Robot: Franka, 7 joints.
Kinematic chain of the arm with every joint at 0, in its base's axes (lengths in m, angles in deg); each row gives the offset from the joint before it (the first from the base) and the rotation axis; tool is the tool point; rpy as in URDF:
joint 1: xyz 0 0 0.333 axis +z
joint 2: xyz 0 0 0 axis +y
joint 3: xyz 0 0 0.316 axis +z
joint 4: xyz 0.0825 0 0 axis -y
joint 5: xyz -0.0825 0 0.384 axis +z
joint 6: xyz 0 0 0 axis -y
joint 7: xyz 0.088 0 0 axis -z
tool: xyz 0 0 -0.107 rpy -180 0 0
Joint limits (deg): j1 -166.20..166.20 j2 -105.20..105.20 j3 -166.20..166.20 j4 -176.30..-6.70 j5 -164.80..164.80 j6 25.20..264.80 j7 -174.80..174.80
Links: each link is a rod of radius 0.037 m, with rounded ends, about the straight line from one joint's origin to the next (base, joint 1, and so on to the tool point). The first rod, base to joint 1, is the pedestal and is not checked.
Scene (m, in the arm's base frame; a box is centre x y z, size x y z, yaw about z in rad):
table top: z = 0
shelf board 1: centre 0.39 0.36 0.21 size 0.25 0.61 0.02 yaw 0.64
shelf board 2: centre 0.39 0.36 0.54 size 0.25 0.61 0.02 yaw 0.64
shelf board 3: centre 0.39 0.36 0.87 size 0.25 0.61 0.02 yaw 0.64
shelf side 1: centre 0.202 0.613 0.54 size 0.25 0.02 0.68 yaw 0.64
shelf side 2: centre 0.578 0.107 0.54 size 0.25 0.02 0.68 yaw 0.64
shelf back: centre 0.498 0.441 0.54 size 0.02 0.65 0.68 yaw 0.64
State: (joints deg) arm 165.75 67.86 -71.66 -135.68 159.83 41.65 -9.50
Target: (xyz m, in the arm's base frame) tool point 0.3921 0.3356 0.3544
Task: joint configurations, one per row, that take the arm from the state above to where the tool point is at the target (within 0.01 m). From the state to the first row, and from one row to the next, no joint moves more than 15 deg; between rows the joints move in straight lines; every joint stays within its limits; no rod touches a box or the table.
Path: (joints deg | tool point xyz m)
1: 159.12 66.33 -84.03 -143.90 152.07 36.17 -11.99 | -0.0136 0.4782 0.2938
2: 152.48 64.81 -96.39 -152.11 144.31 30.68 -14.49 | 0.0938 0.4162 0.3509
3: 145.85 63.28 -108.76 -160.33 136.56 25.20 -16.98 | 0.1657 0.3273 0.3931
4: 139.95 65.56 -106.74 -168.31 144.96 25.20 -13.24 | 0.1998 0.2712 0.3714
5: 134.05 67.84 -104.71 -176.30 153.36 25.20 -9.50 | 0.2196 0.2072 0.3544
6: 127.85 67.30 -99.86 -164.92 157.17 35.93 -9.50 | 0.2811 0.2505 0.3571
7: 121.65 66.76 -95.01 -153.54 160.99 46.66 -9.50 | 0.3389 0.2935 0.3570
8: 115.45 66.22 -90.16 -142.16 164.80 57.39 -9.50 | 0.3921 0.3356 0.3544

